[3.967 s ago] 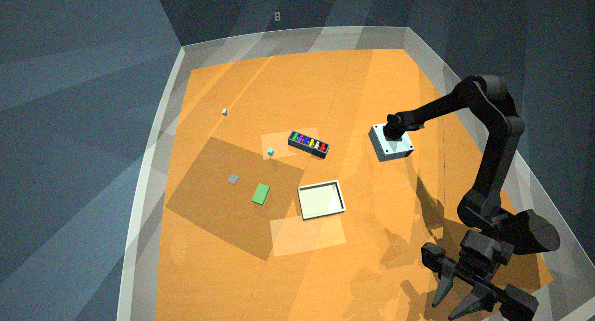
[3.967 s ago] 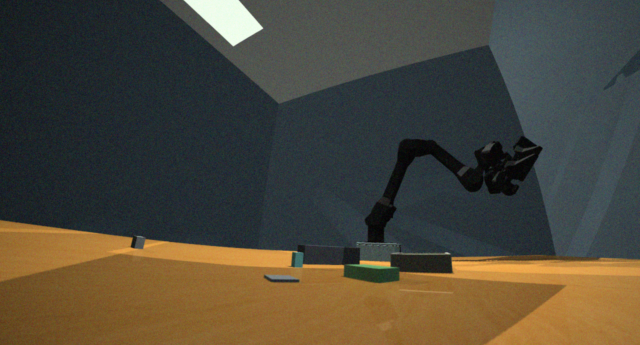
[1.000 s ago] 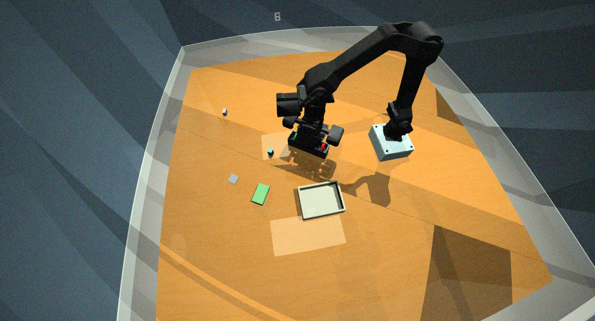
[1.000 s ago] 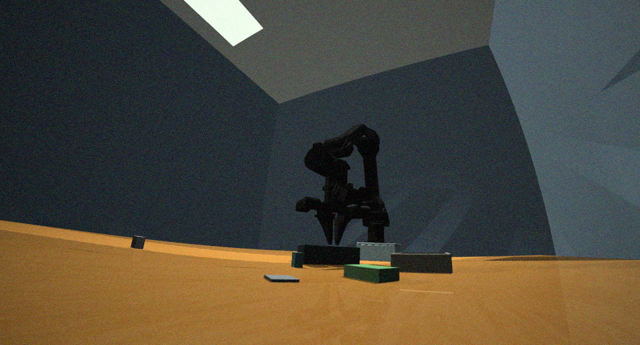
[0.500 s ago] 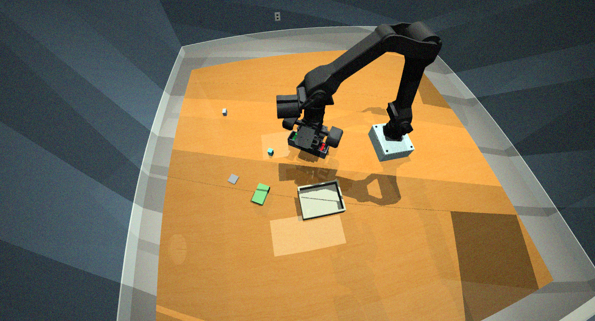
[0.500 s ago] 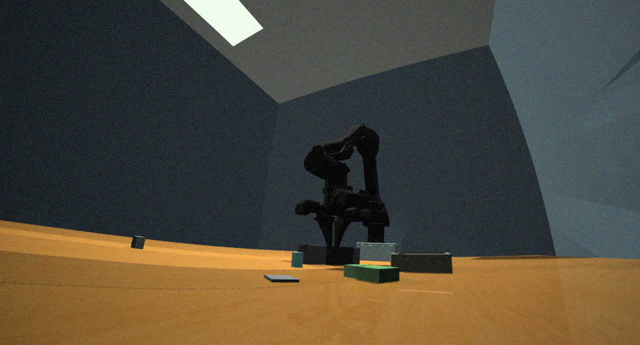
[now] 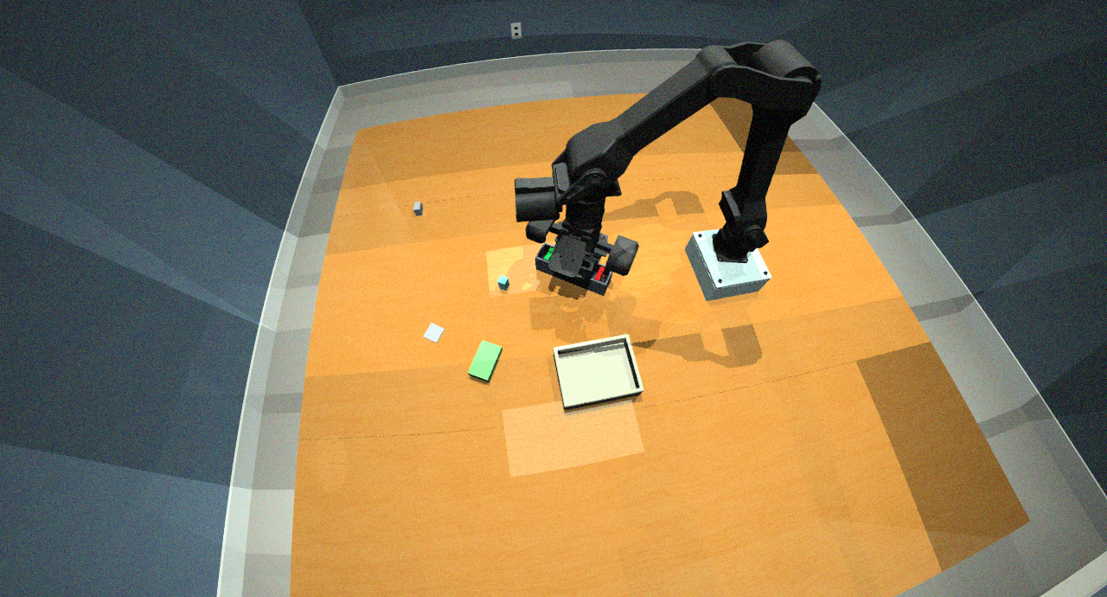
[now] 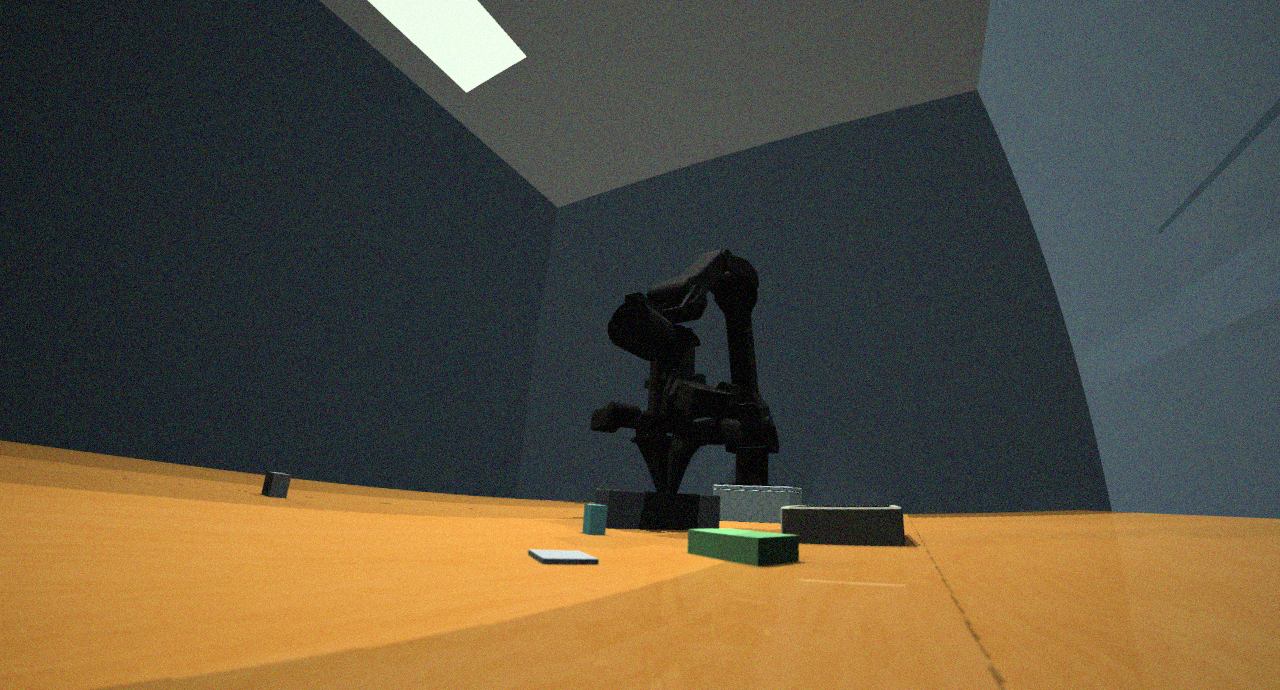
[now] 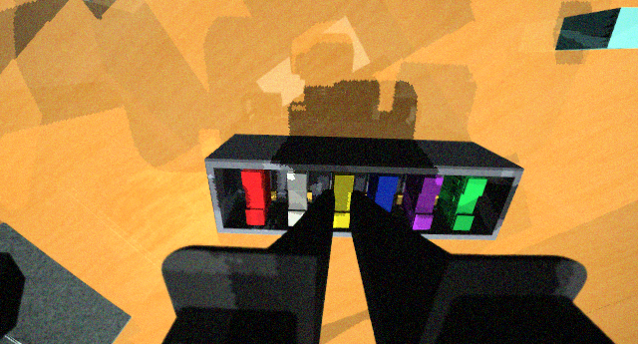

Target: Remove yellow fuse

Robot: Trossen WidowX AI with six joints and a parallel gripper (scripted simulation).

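The white tray lies 30 mm behind my gripper tip, 200 mm to the left of it and 30 mm below it. Also, from my gripper tip: green flat block 160 mm ahead, 180 mm to the left, 30 mm below; yellow fuse 10 mm below; teal cube 140 mm ahead, 30 mm to the left, 20 mm below.
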